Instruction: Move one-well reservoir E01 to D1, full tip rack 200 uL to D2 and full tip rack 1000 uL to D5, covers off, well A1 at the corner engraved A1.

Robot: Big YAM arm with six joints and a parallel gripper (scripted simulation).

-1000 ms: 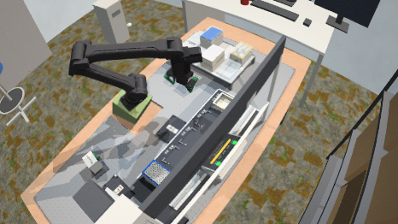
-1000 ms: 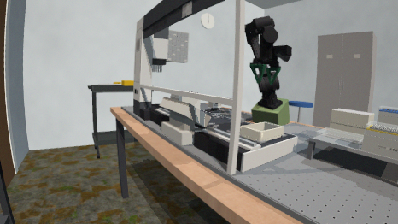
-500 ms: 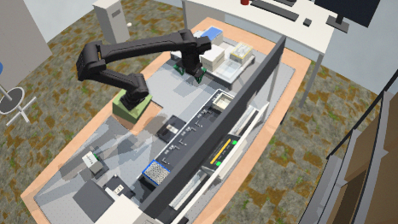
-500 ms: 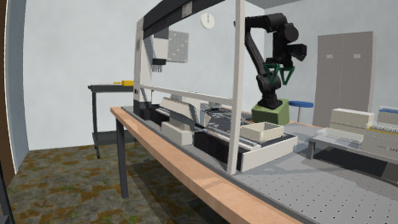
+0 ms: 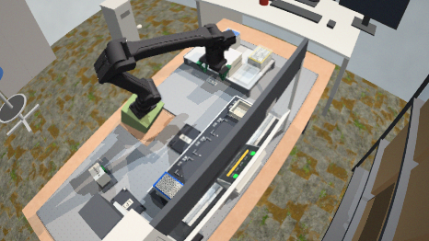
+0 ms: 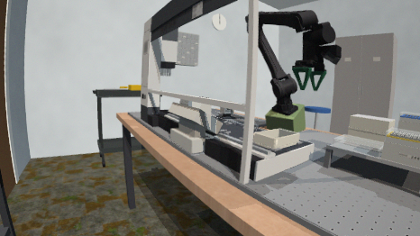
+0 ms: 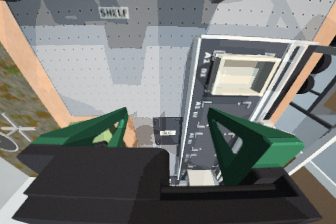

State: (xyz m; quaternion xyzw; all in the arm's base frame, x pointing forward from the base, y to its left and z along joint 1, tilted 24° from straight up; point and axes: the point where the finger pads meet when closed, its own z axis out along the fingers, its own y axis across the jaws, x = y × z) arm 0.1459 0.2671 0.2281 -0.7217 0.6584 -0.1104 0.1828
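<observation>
The yellow tip rack lies 20 mm ahead of my hand, 340 mm to the left of it and 120 mm below it. The rest, counted from my hand: shelf label (130 mm behind, 100 mm to the left, 220 mm below); white label (30 mm ahead, 240 mm to the right, 210 mm below); white sealed block (90 mm behind, 200 mm to the left, 100 mm below).
</observation>
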